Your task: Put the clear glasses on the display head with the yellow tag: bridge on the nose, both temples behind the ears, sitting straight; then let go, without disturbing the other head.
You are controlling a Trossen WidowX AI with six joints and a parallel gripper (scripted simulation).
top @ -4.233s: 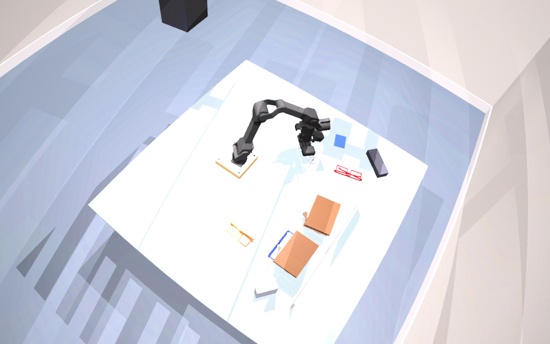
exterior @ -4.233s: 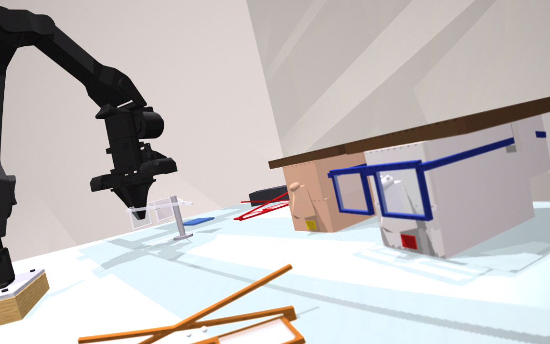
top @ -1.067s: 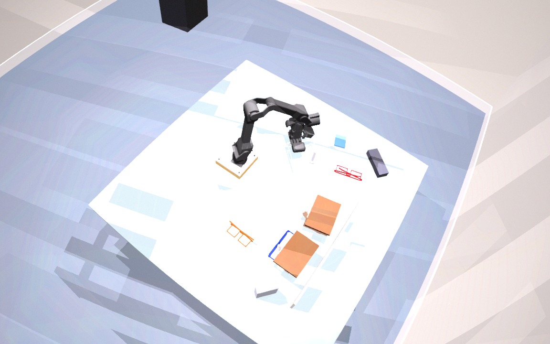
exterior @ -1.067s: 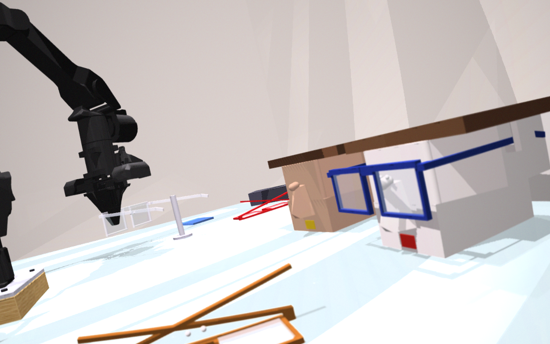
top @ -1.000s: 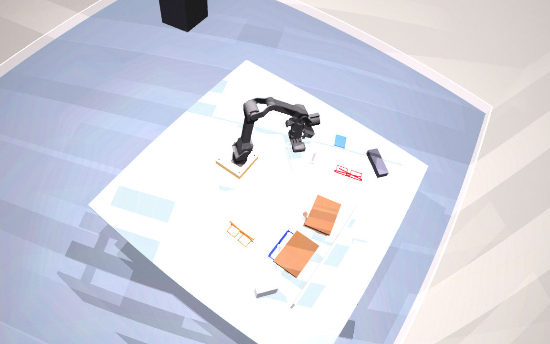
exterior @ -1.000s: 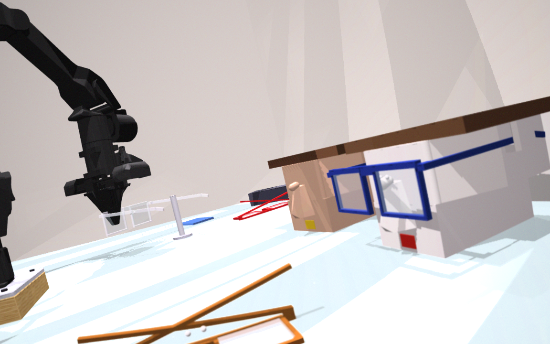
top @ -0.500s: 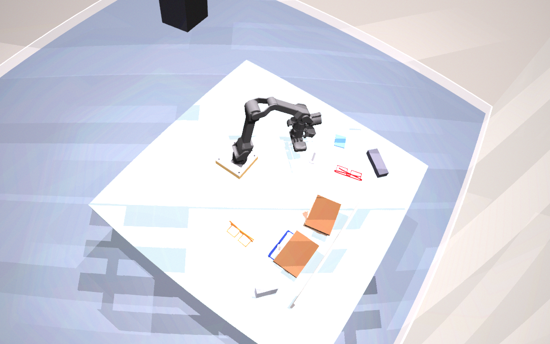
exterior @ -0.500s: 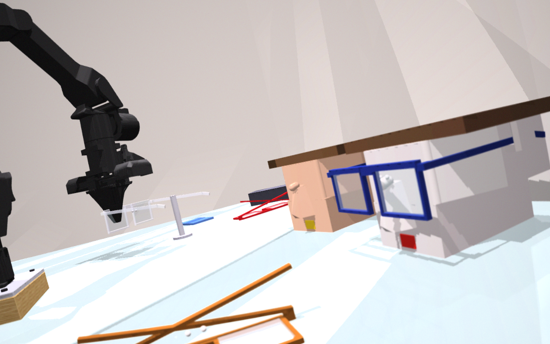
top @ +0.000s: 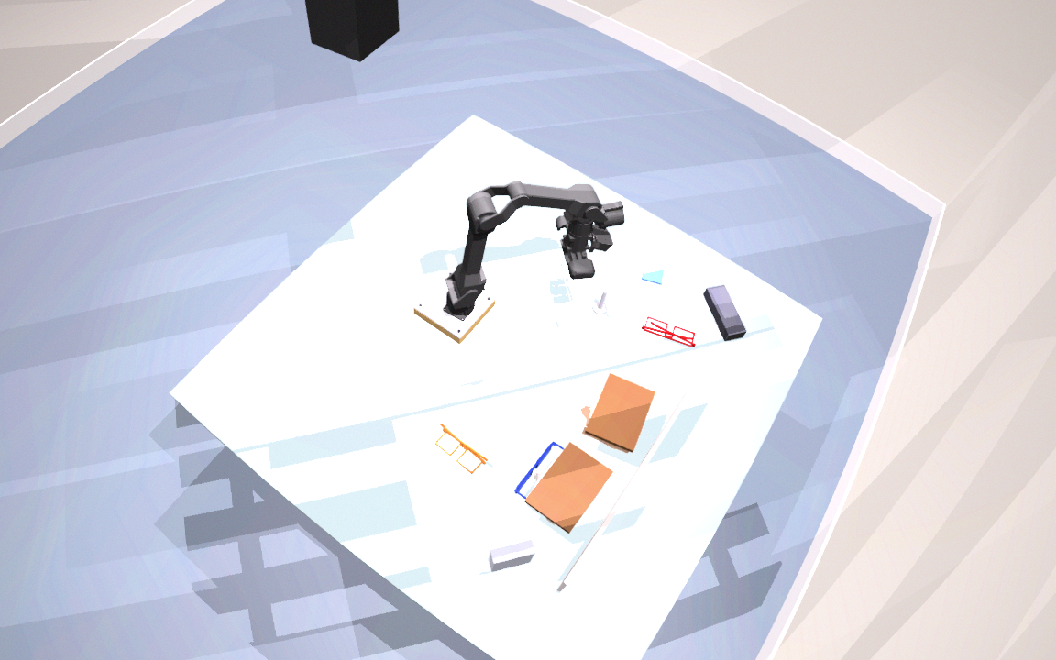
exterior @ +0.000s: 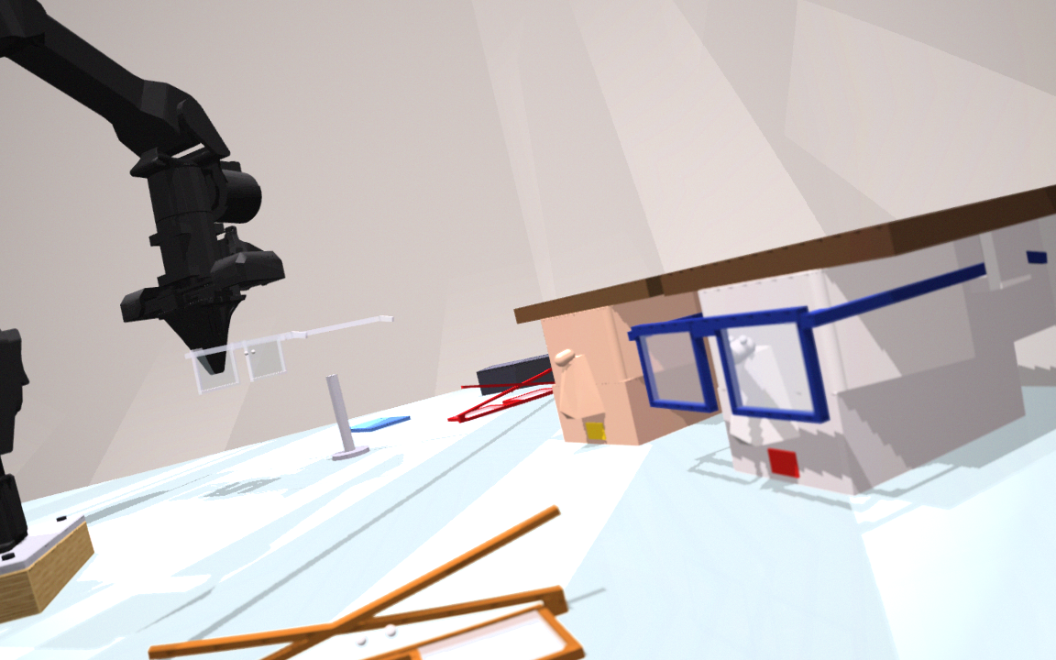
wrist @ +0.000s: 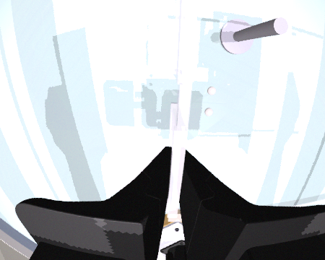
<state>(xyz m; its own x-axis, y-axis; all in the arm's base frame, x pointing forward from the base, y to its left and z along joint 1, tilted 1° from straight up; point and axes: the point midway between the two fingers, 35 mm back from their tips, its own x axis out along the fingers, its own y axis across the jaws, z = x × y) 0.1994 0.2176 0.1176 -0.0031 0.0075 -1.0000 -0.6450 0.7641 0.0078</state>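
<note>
My gripper tip is now 27 cm short of the tan display head, 30 cm to the left of it and 6 cm above it. Also, from my gripper tip: dark case 43 cm ahead, 17 cm to the left, 10 cm below; white post 11 cm ahead, 9 cm below; blue card 19 cm ahead, 20 cm to the left, 11 cm below.
</note>
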